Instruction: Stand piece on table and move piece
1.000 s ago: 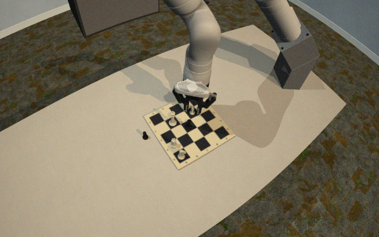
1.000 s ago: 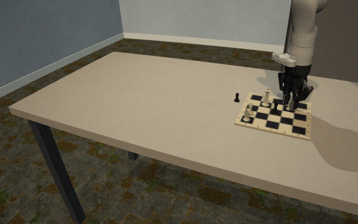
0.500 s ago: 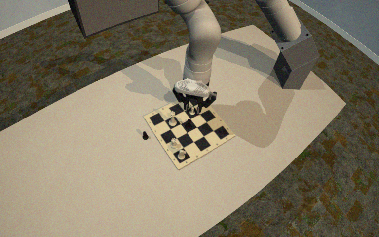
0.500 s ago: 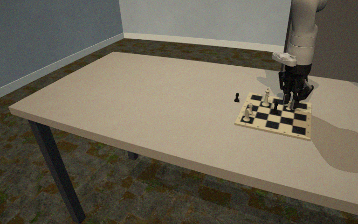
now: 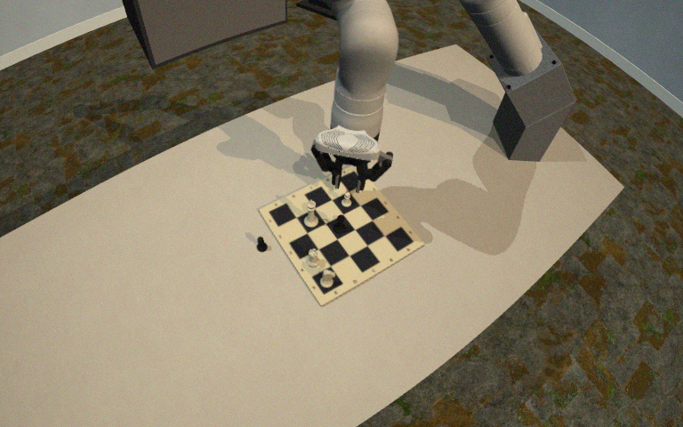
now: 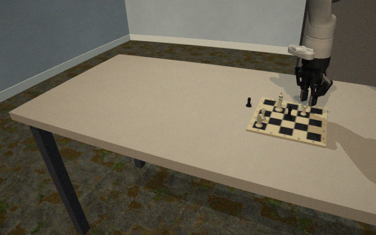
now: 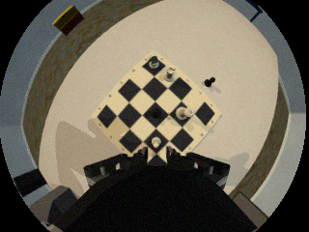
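The white pawn lies 10 mm ahead of my hand, 10 mm to the left of it and 40 mm below it. Also, from my hand: chessboard (60 mm ahead, 30 mm to the left, 60 mm below); then white king (80 mm ahead, 20 mm to the right, 20 mm below); then black pawn (170 mm ahead, 50 mm to the right, 50 mm below).
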